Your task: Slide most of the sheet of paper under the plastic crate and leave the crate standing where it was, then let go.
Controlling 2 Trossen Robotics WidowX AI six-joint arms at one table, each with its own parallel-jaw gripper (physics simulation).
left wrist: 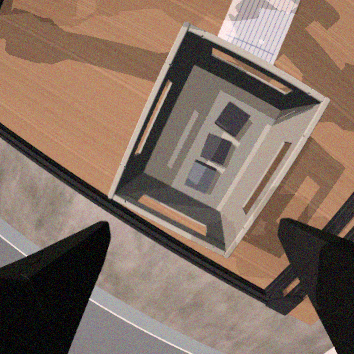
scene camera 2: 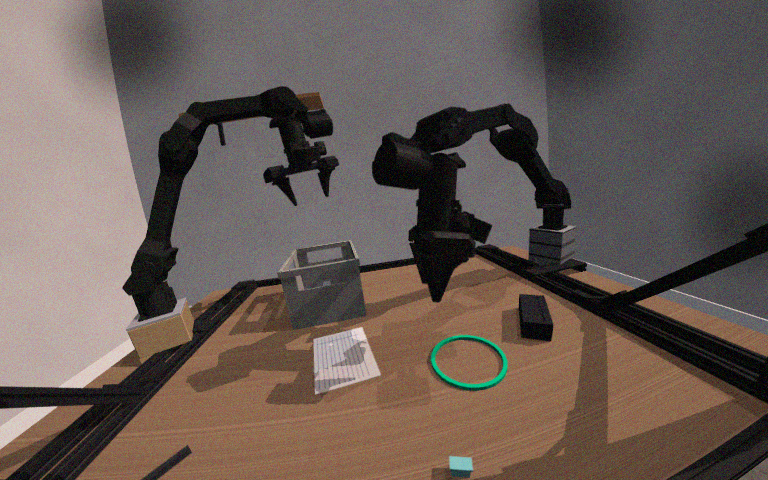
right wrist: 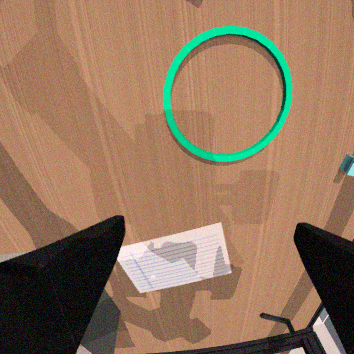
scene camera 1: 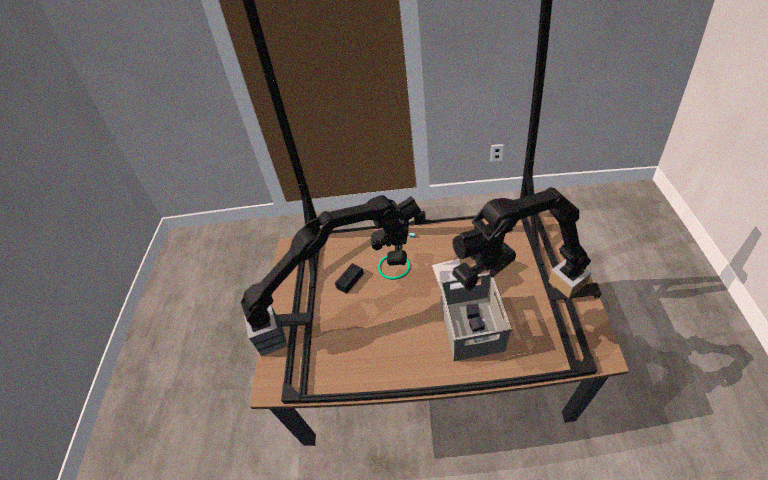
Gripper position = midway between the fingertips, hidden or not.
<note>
The left gripper [scene camera 2: 312,201] is open, with nothing in its grasp. Also in view: a grey plastic crate [scene camera 1: 454,301]. The right gripper [scene camera 2: 429,291] is open, holding nothing.
The grey plastic crate also shows in the left wrist view [left wrist: 201,83]. The left gripper shows as well in the left wrist view [left wrist: 194,228] and in scene camera 1 [scene camera 1: 479,283]. The right gripper is seen too in the right wrist view [right wrist: 210,228] and in scene camera 1 [scene camera 1: 404,254].
</note>
